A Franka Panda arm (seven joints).
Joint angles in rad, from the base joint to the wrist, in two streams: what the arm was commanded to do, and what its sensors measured. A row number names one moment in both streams.
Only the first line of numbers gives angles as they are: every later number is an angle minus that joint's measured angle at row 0.
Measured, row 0: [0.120 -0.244 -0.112 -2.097 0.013 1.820 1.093]
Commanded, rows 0 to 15: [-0.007 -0.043 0.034 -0.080 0.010 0.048 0.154]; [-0.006 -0.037 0.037 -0.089 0.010 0.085 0.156]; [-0.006 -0.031 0.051 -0.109 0.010 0.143 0.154]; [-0.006 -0.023 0.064 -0.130 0.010 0.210 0.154]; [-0.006 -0.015 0.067 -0.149 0.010 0.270 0.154]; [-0.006 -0.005 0.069 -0.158 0.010 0.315 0.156]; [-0.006 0.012 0.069 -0.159 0.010 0.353 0.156]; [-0.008 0.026 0.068 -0.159 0.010 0.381 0.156]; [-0.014 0.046 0.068 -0.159 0.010 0.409 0.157]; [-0.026 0.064 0.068 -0.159 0.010 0.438 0.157]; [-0.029 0.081 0.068 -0.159 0.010 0.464 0.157]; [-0.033 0.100 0.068 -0.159 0.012 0.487 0.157]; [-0.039 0.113 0.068 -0.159 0.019 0.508 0.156]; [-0.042 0.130 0.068 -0.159 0.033 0.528 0.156]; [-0.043 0.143 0.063 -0.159 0.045 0.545 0.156]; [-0.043 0.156 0.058 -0.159 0.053 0.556 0.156]
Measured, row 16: [-0.030 0.117 0.055 -0.163 0.021 0.506 0.142]
